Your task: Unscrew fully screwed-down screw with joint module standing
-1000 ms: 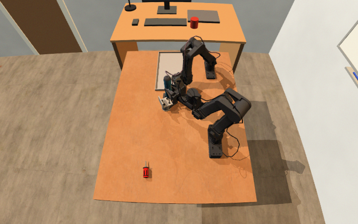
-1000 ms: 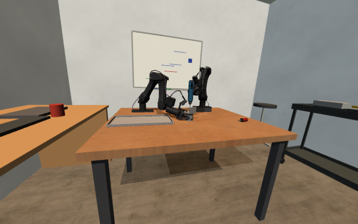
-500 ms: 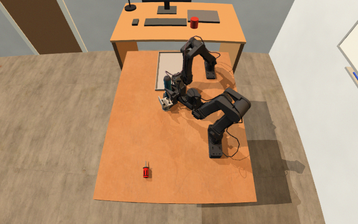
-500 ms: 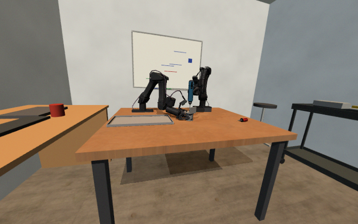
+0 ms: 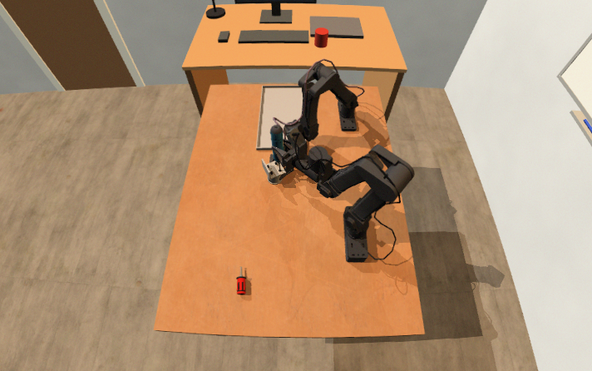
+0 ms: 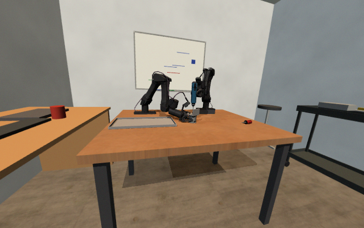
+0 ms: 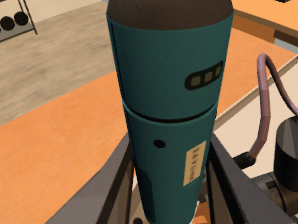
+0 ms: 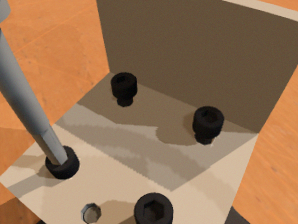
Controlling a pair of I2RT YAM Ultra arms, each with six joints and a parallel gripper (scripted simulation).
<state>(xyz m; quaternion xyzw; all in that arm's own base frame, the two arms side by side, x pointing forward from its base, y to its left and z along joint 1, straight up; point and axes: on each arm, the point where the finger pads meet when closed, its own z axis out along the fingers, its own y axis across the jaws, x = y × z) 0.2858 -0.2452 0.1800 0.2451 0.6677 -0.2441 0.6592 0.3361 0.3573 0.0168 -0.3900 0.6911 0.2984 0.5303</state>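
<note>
Now: right hand 50 mm below the l-shaped bracket. Also, from my right hand: small red screwdriver (80 mm ahead, 430 mm to the left, 10 mm below); then grey bit (20 mm behind, 10 mm to the left, 70 mm above); then grey tray (360 mm to the right, 20 mm below).
</note>
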